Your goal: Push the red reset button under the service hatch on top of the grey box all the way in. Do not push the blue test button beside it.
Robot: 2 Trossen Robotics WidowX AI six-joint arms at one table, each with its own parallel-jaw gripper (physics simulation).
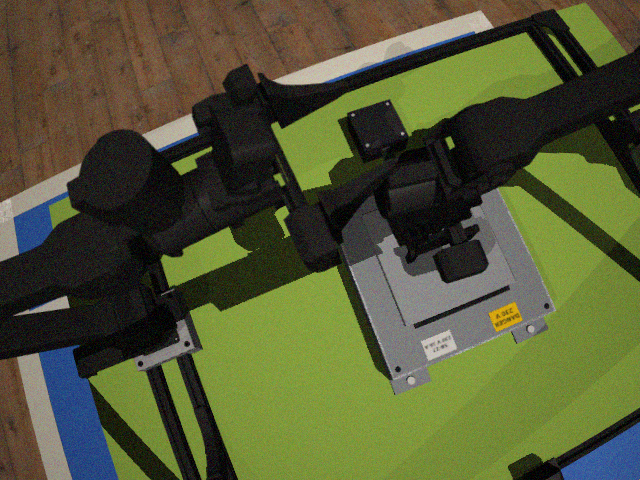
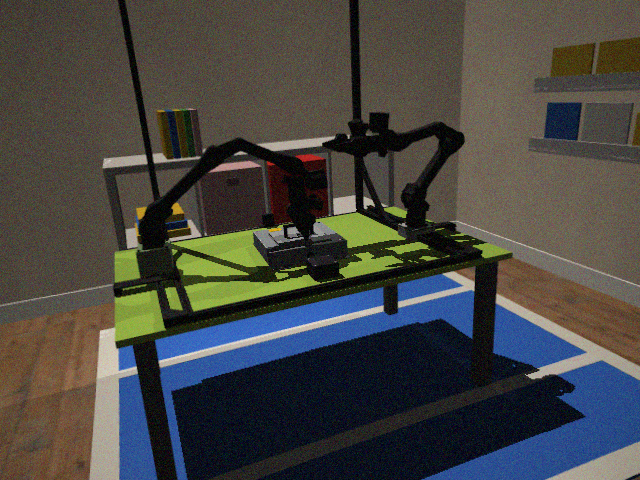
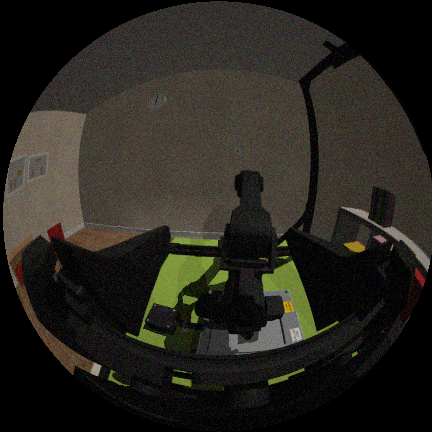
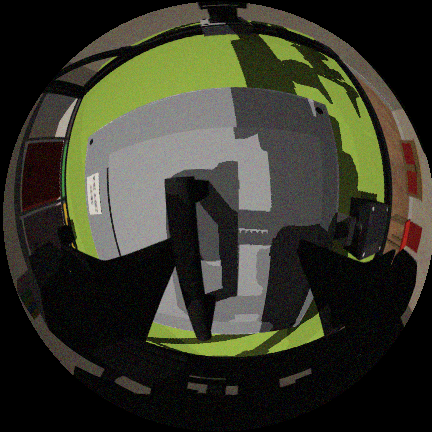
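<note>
The grey box lies on the green table. Its lighter service hatch covers the top; only a thin dark slit shows along its edge. My right gripper is open, low over the hatch, with the black arched hatch handle between its fingers. My left gripper is open and empty, high above the table beside the box.
A black block sits on the table against the box's side. A black square plate lies off another side. Black frame rails edge the table. A yellow sticker and white label mark the box.
</note>
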